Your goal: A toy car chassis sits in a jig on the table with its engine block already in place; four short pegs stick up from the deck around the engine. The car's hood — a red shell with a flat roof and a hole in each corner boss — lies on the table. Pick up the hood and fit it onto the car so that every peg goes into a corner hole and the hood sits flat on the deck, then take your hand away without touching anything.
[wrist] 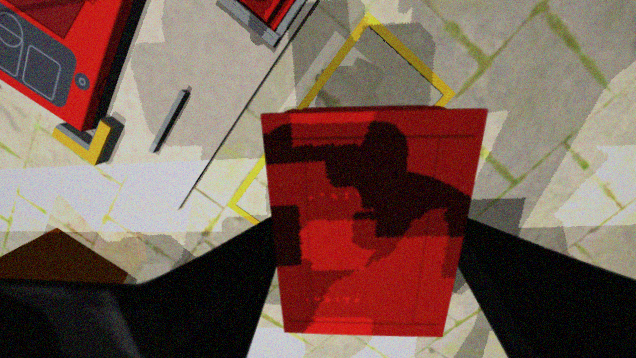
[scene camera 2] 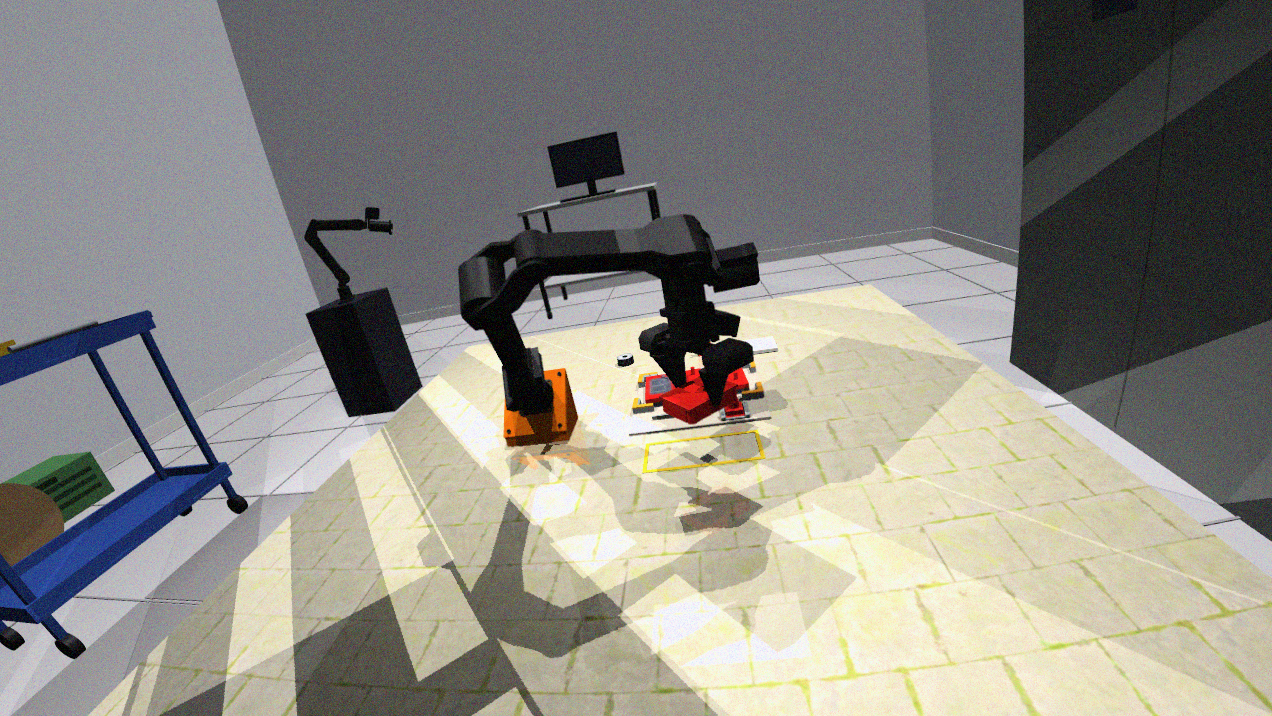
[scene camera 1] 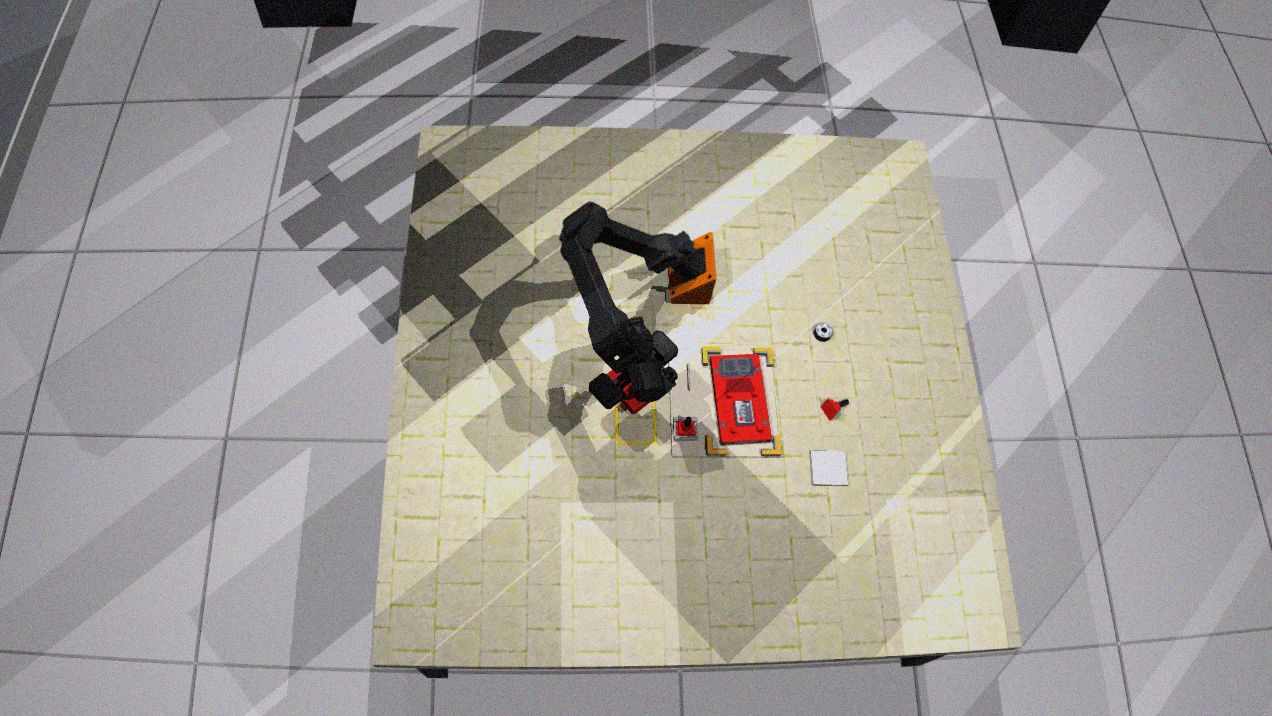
Path:
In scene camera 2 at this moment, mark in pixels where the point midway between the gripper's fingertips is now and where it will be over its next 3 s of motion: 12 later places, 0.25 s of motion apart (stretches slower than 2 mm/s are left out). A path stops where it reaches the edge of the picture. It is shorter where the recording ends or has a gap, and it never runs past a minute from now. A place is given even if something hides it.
My gripper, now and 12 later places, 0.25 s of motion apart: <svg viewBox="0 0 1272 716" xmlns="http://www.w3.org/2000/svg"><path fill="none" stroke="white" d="M699 399L708 384L713 371L714 360L713 350L710 344L708 340L709 341L711 351L711 362L712 361L711 362L711 363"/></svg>

